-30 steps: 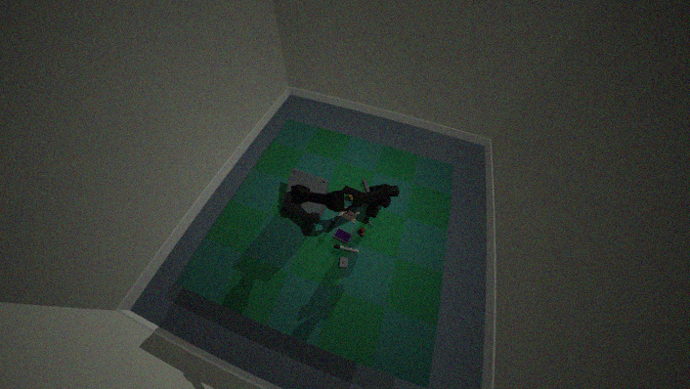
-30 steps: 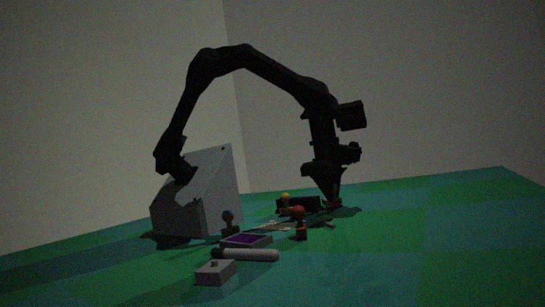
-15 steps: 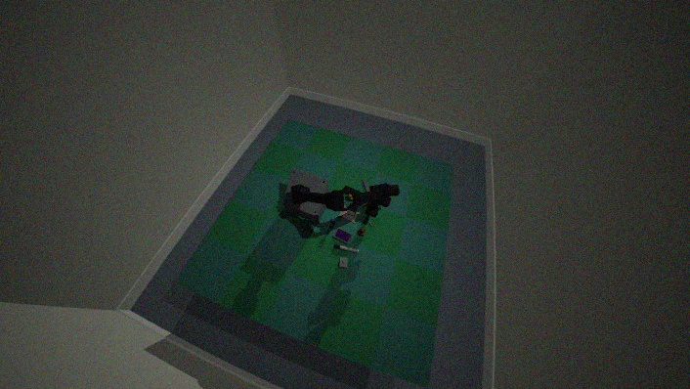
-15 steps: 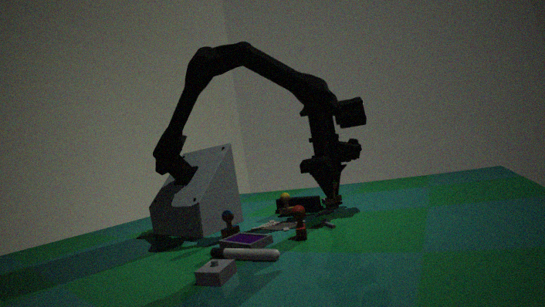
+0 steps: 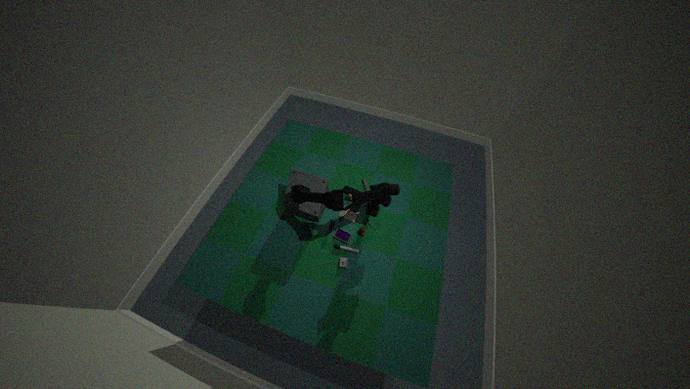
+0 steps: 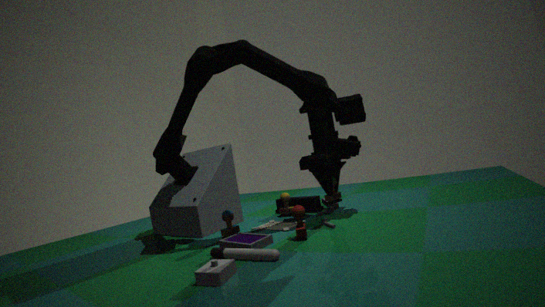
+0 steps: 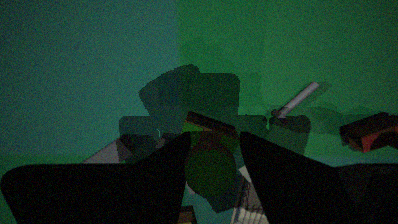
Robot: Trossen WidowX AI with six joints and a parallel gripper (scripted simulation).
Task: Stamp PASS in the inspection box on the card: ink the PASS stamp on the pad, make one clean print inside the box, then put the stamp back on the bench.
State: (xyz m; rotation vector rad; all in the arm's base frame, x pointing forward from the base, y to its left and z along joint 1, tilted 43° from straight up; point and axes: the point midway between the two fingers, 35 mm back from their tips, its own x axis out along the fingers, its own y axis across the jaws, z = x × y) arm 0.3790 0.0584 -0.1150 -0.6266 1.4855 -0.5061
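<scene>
My gripper tip is 100 mm past the purple ink pad, 220 mm to the left of it and 50 mm above it. From my gripper tip the other things lie so: pale card: 120 mm behind, 80 mm to the right, 60 mm below; then yellow-knobbed stamp: 150 mm behind, 20 mm to the left, 40 mm below; then green-knobbed stamp: right at my gripper tip.
</scene>
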